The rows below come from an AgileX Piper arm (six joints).
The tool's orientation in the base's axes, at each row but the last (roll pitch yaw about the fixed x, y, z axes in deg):
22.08, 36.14, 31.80
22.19, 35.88, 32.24
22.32, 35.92, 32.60
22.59, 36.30, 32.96
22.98, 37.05, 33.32
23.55, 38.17, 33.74
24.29, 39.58, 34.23
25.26, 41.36, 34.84
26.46, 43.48, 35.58
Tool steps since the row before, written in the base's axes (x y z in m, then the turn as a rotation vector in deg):
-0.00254, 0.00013, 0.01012, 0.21, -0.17, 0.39
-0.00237, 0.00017, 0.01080, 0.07, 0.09, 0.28
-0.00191, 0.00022, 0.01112, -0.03, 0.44, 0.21
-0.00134, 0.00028, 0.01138, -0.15, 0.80, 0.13
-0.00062, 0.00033, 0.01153, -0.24, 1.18, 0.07
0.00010, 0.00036, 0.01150, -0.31, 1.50, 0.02
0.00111, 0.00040, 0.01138, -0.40, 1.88, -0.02
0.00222, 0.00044, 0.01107, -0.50, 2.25, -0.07
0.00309, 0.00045, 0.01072, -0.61, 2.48, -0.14
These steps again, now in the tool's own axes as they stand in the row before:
-0.00766, 0.00395, 0.00589, -0.16, -0.10, 0.44
-0.00788, 0.00419, 0.00653, -0.08, 0.15, 0.25
-0.00773, 0.00421, 0.00706, 0.05, 0.47, 0.13
-0.00752, 0.00419, 0.00757, 0.17, 0.81, -0.02
-0.00722, 0.00408, 0.00804, 0.32, 1.16, -0.14
-0.00688, 0.00391, 0.00835, 0.44, 1.45, -0.23
-0.00637, 0.00364, 0.00878, 0.57, 1.81, -0.32
-0.00576, 0.00331, 0.00914, 0.70, 2.15, -0.43
-0.00536, 0.00303, 0.00931, 0.78, 2.37, -0.56

